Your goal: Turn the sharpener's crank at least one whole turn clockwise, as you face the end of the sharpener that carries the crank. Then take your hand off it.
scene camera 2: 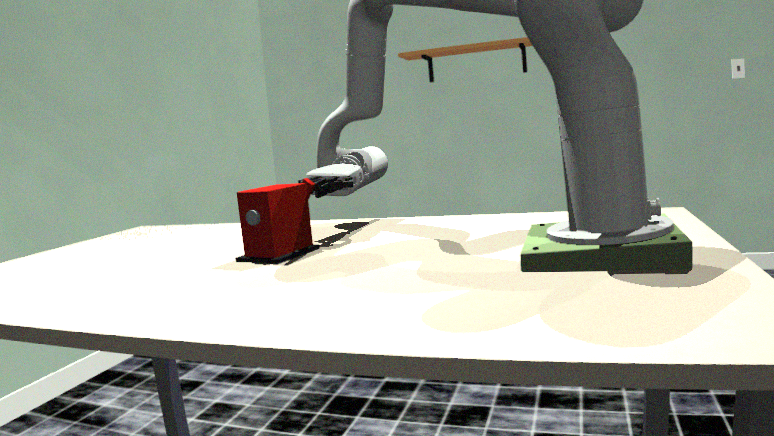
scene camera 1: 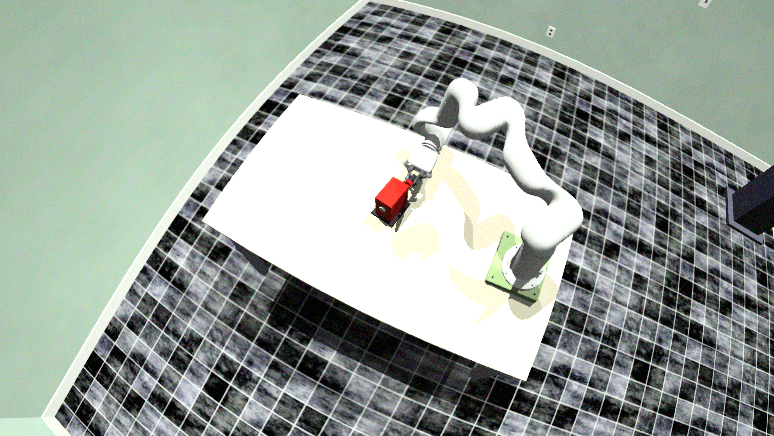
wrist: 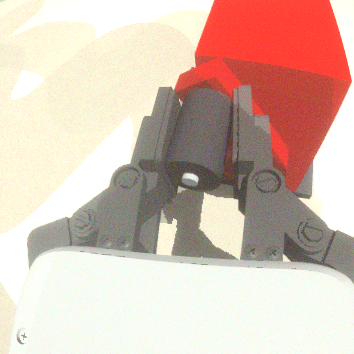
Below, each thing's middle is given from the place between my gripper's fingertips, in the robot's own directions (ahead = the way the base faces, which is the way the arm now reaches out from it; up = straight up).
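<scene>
My hand's 2 cm to the left of the dark cylindrical knob point(wrist: 199, 141), and it's 1 cm below it. There's a red sharpener point(scene camera 2: 275, 222) too, and that's 5 cm to the left of my hand, 4 cm below it and 4 cm ahead of it. Going by their middles, the dark cylindrical knob is the nearest to my hand of the things named here.
</scene>
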